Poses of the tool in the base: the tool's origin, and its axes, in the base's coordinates. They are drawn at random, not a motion.
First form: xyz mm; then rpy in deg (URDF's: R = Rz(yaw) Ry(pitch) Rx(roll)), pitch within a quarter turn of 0, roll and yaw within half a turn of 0.
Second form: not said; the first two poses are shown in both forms.
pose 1, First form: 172.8 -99.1 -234.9 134.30 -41.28 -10.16
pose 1, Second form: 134.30 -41.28 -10.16 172.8 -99.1 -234.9
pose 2, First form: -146.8 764.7 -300.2 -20.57 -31.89 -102.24
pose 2, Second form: -20.57 -31.89 -102.24 -146.8 764.7 -300.2
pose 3, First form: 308.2 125.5 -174.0 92.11 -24.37 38.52
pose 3, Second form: 92.11 -24.37 38.52 308.2 125.5 -174.0
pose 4, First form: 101.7 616.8 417.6 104.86 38.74 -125.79
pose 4, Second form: 104.86 38.74 -125.79 101.7 616.8 417.6
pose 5, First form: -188.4 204.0 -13.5 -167.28 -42.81 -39.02
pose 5, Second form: -167.28 -42.81 -39.02 -188.4 204.0 -13.5
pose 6, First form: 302.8 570.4 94.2 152.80 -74.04 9.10
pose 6, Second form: 152.80 -74.04 9.10 302.8 570.4 94.2
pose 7, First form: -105.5 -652.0 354.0 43.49 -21.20 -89.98
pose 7, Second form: 43.49 -21.20 -89.98 -105.5 -652.0 354.0
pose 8, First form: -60.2 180.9 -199.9 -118.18 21.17 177.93
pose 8, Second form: -118.18 21.17 177.93 -60.2 180.9 -199.9
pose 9, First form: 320.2 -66.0 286.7 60.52 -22.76 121.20
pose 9, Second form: 60.52 -22.76 121.20 320.2 -66.0 286.7
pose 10, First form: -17.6 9.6 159.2 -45.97 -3.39 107.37
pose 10, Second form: -45.97 -3.39 107.37 -17.6 9.6 159.2
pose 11, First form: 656.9 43.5 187.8 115.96 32.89 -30.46
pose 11, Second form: 115.96 32.89 -30.46 656.9 43.5 187.8
